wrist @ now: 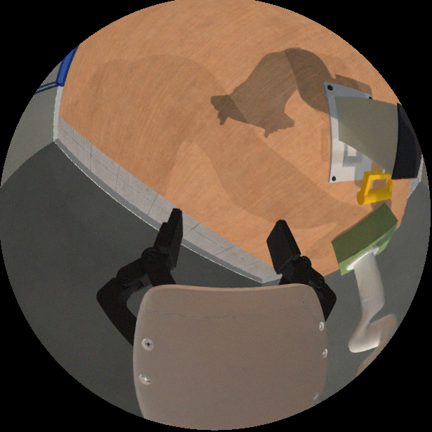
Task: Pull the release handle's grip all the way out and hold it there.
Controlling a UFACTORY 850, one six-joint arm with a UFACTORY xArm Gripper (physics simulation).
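Note:
The release handle's grip, a yellow loop (pixel 376 195), shows at the right of the wrist view. It is at the lower edge of a pale plate (pixel 340 167) with dark screws at its corners. A grey-olive housing (pixel 367 130) with a black end (pixel 408 145) covers much of the plate and may hide part of the handle's mounting. My gripper (pixel 229 226) is open and empty, its black fingers wide apart. In the view it is well to the left of the yellow grip and apart from it. How far the grip is pulled out is hard to tell.
A green block (pixel 365 237) with a white arm-like part (pixel 370 287) is below the yellow grip, near the right finger. The wooden surface (pixel 135 110) has a pale tiled border (pixel 135 187) and carries dark shadows. Part of a blue frame (pixel 66 67) shows at upper left.

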